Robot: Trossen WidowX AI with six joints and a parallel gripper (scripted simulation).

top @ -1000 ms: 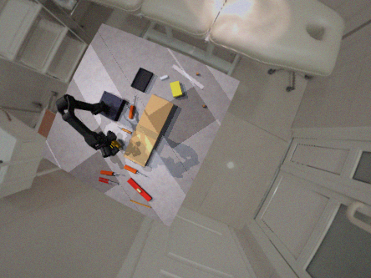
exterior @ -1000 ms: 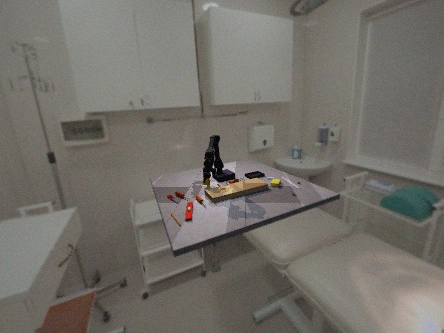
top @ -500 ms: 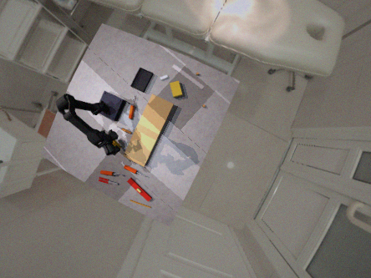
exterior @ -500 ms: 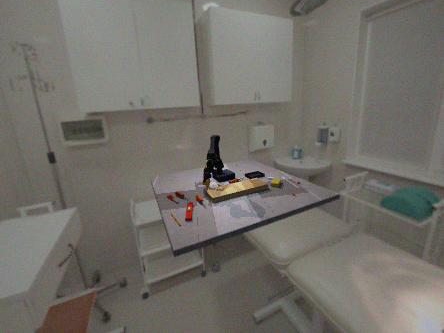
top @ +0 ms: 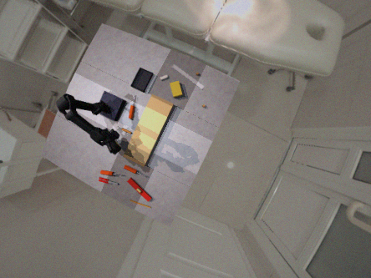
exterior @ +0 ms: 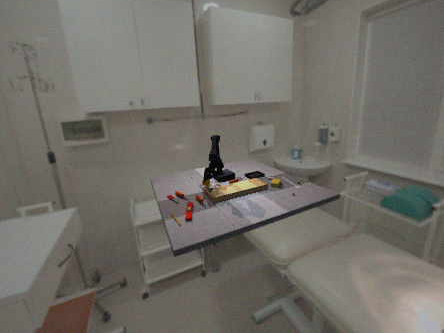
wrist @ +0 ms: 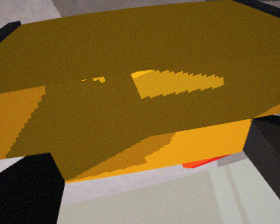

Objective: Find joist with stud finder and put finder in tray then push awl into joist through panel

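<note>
Right now my gripper tip is 2 cm short of the yellow stud finder and 1 cm above it. Also, from my gripper tip: pencil 44 cm ahead, 26 cm to the right, 8 cm below; then awl 14 cm to the left, 7 cm below, 2 cm behind; then red level 37 cm ahead, 16 cm to the right, 6 cm below.
</note>
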